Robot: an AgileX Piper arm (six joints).
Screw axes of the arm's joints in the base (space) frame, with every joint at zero. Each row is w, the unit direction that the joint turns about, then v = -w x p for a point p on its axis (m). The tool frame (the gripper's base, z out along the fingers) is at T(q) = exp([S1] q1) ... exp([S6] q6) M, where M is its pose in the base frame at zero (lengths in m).
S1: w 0 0 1 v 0 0 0
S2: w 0 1 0 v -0.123 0 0
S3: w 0 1 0 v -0.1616 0 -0.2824
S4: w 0.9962 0 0.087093 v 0 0.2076 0
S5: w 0 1 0 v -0.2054 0 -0.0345
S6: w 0.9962 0 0.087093 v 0 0.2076 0
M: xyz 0.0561 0 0.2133 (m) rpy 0 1.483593 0 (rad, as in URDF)
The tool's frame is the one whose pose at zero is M.
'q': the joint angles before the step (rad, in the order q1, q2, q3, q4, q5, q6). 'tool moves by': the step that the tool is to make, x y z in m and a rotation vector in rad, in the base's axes. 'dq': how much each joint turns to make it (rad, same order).
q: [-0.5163 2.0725 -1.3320 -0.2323 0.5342 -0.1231]
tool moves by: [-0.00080 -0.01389 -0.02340 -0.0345 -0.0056 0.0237]
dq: [-0.0286 0.0609 0.0053 -0.0541 -0.0914 0.0000]
